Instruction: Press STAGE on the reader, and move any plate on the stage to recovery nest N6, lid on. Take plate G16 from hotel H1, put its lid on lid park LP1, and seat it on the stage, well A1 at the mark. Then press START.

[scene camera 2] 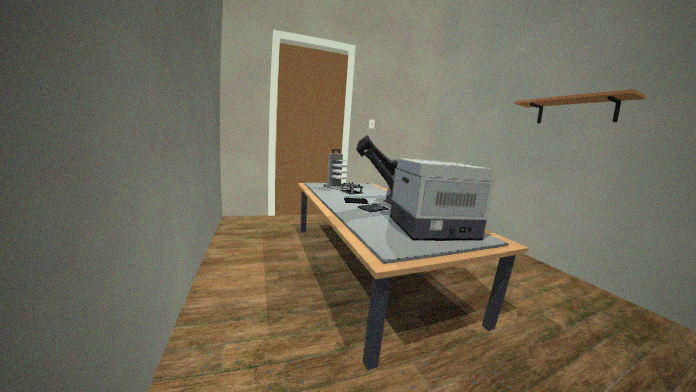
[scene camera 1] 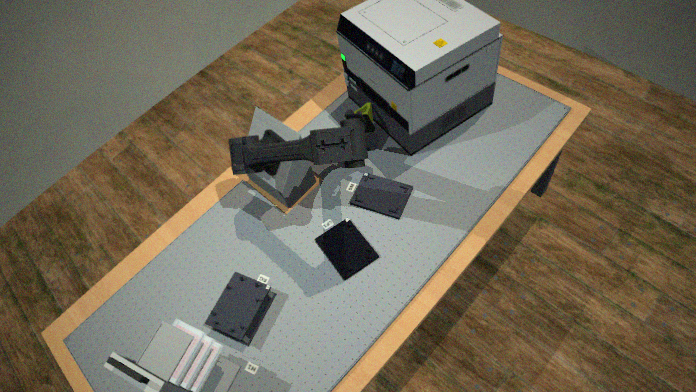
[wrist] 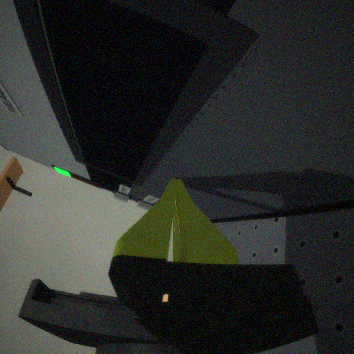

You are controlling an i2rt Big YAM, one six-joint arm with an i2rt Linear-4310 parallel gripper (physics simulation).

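Places are measured from the arm's base along level axes (x left, y back, z up), in millimetres.
Pixels of known places: gripper, between the fingertips: (scene camera 1: 369,102) (wrist: 175,184).
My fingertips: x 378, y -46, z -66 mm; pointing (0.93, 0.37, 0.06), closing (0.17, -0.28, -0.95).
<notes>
For each thing: its middle in the pictures, then the offset to it from my fingertips. "*": a spot on its surface instead.
- reader, middle of its body: (scene camera 1: 417,62) (scene camera 2: 436,195) dx +174, dy -67, dz +90 mm
- dark recess, a spot on its surface: (wrist: 135,65) * dx -14, dy -88, dz +43 mm
- Nest N6, middle of its body: (scene camera 1: 381,194) (scene camera 2: 373,207) dx -217, dy -246, dz -76 mm
- dark lid park LP1, middle of its body: (scene camera 1: 346,247) (scene camera 2: 356,200) dx -420, dy -290, dz -75 mm
- Hotel H1, a spot on its surface: (scene camera 1: 162,350) * dx -936, dy -274, dz +169 mm
My gripper (scene camera 1: 368,107) (wrist: 175,184) is shut and empty, its yellow-green fingertips together low in front of the reader (scene camera 1: 452,95) (scene camera 2: 410,202) (wrist: 25,105). In the wrist view two small buttons (wrist: 123,190) (wrist: 151,199) are beyond the tips; contact cannot be told, and their labels are unreadable. A dark recess (wrist: 135,65) shows in the reader's front; no stage or plate on it can be made out. Nest N6 (scene camera 1: 382,195) (scene camera 2: 373,207) and dark lid park LP1 (scene camera 1: 346,249) (scene camera 2: 355,200) bear no visible plate or lid. Hotel H1 (scene camera 1: 162,350) (scene camera 2: 332,167) holds several plates (scene camera 1: 187,357); G16 cannot be told apart.
A raised dark stand (scene camera 1: 240,306) (scene camera 2: 352,188) is between LP1 and the hotel. A grey angled panel piece (scene camera 1: 292,185) stands by the arm's base. A green light (scene camera 1: 343,57) (wrist: 62,171) glows on the reader. The table's wooden edge (scene camera 1: 150,247) (scene camera 2: 345,230) surrounds the grey perforated top.
</notes>
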